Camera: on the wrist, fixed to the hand. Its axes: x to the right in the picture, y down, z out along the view.
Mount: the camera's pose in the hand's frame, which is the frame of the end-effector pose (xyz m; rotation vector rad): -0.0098 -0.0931 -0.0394 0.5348 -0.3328 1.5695
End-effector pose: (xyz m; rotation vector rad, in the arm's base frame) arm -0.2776 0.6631 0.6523 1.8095 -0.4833 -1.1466
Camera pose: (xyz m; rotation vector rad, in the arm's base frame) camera -0.2612 0.7366 0.5841 0.9760 -2.0444 -0.1345
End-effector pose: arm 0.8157 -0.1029 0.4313 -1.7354 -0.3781 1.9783
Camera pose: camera 0.8711 -0.0332 0.4802 0.9805 -1.3442 -2.1407
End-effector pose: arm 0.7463 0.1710 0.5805 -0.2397 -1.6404 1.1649
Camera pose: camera 0.8182 0.1399 0.6452 1.0458 1.0514 -2.6207
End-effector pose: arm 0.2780 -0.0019 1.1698 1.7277 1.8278 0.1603
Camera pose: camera 0.1774 -0.0118 1.1600 2.9242 -0.0765 -0.0207
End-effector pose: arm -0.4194 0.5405 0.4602 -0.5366 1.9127 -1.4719
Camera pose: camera -0.4470 0.5477 0.5577 0.7964 0.9685 -0.6252
